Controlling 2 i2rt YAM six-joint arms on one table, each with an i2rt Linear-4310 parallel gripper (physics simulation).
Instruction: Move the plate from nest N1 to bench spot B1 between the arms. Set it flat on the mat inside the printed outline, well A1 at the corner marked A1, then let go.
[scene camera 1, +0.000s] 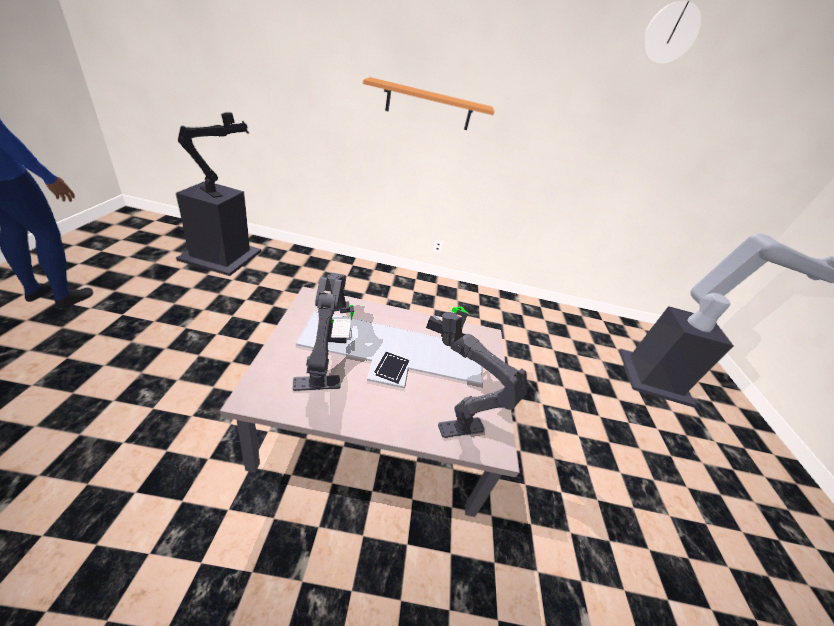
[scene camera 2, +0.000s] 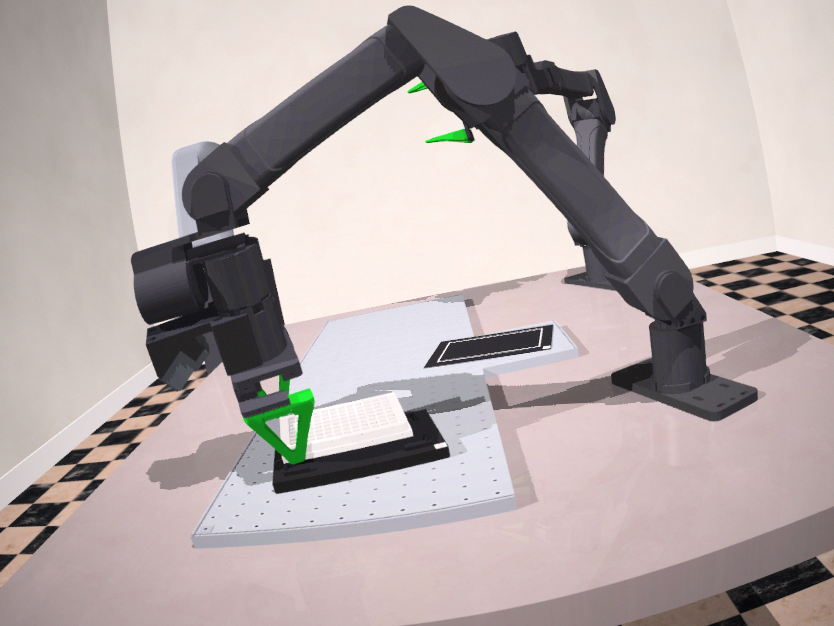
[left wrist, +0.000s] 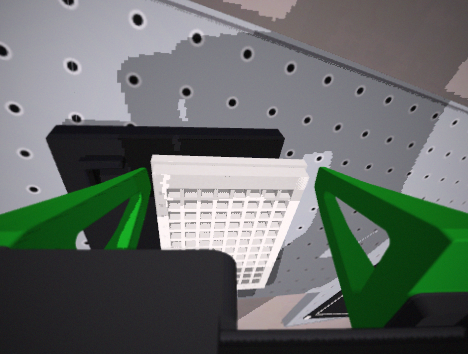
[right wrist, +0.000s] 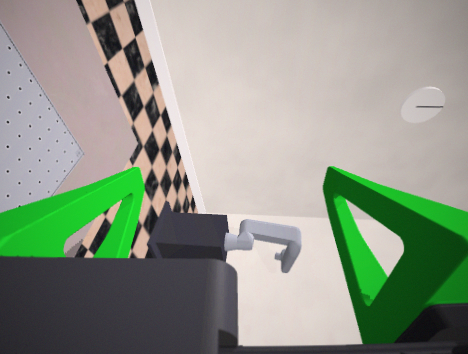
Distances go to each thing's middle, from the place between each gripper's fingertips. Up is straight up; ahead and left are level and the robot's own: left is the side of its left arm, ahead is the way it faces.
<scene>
Right now the white well plate (scene camera 2: 380, 419) is 540 mm to the left of my right hand, 330 mm below it and 70 mm ahead of it. From my right hand the other things lie so: black nest (scene camera 2: 418, 449): 570 mm to the left, 340 mm below, 60 mm ahead.
My left gripper is now 50 mm past the white well plate and 20 mm to the left of it. Also, from my left hand: black nest 70 mm behind, 10 mm to the left, 10 mm below.
</scene>
